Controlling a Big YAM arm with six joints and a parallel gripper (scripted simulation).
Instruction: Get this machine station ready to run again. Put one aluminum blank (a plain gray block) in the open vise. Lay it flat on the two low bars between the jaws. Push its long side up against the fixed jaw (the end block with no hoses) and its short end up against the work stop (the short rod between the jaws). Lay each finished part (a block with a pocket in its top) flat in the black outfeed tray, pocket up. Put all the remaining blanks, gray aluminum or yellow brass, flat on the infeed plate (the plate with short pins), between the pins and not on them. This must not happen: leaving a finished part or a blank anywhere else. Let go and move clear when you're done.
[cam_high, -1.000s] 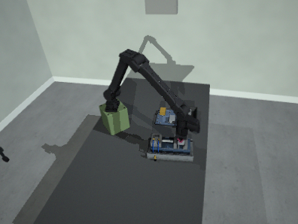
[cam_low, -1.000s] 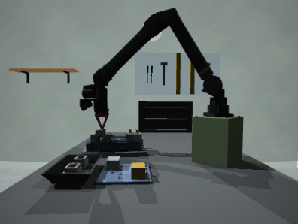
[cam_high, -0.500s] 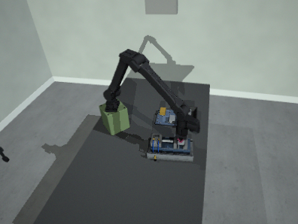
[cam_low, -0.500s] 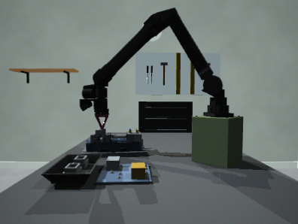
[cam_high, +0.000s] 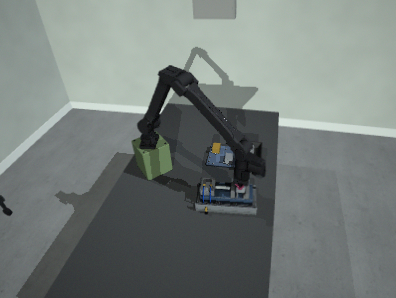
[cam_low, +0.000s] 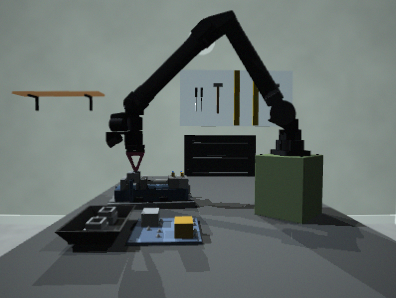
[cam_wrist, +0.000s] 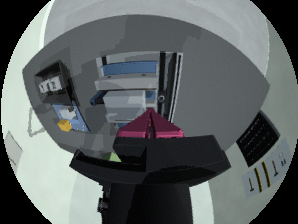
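The gray aluminum blank is 4 cm to the left of my hand and 3 cm below it. From my hand the other things lie so: vise 6 cm behind, 4 cm to the left, 8 cm below; yellow brass blank 14 cm behind, 43 cm to the left, 10 cm below.
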